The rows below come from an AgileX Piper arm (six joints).
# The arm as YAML. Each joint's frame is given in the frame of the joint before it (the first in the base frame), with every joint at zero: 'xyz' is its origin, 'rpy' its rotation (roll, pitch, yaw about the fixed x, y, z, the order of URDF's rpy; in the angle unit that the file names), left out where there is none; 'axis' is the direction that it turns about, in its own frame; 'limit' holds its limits. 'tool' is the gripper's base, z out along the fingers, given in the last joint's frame.
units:
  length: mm
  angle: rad
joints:
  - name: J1
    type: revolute
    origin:
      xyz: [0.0, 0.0, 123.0]
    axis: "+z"
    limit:
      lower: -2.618
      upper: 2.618
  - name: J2
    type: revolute
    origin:
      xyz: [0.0, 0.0, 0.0]
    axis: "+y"
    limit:
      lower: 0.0
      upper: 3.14
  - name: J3
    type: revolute
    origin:
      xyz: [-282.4, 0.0, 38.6]
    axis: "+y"
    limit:
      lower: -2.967
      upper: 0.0
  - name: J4
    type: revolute
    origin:
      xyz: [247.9, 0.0, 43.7]
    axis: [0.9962, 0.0, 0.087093]
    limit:
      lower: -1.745
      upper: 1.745
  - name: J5
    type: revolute
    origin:
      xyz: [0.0, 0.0, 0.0]
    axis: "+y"
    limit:
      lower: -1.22
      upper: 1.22
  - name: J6
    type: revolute
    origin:
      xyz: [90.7, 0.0, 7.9]
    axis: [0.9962, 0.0, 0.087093]
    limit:
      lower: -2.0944
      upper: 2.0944
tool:
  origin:
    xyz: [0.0, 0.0, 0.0]
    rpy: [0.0, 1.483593, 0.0]
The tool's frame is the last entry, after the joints.
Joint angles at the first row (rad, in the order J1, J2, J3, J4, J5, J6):
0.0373, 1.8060, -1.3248, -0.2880, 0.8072, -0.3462
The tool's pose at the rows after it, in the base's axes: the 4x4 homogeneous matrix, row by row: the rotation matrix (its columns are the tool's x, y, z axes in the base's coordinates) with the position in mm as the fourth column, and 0 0 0 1 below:
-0.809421, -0.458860, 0.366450, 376.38; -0.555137, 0.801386, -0.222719, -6.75; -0.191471, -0.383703, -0.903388, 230.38; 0, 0, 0, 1
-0.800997, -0.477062, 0.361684, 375.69; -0.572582, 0.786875, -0.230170, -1.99; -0.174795, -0.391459, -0.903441, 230.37; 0, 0, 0, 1
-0.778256, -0.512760, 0.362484, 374.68; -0.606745, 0.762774, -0.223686, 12.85; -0.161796, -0.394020, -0.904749, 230.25; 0, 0, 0, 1
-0.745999, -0.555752, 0.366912, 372.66; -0.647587, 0.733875, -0.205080, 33.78; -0.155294, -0.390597, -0.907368, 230.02; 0, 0, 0, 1
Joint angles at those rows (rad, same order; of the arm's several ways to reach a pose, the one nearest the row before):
0.0394, 1.8060, -1.3248, -0.3278, 0.8274, -0.3420
0.0553, 1.8060, -1.3248, -0.3426, 0.8386, -0.3420
0.0969, 1.8060, -1.3248, -0.3504, 0.8494, -0.3420
0.1534, 1.8060, -1.3248, -0.3491, 0.8577, -0.3420

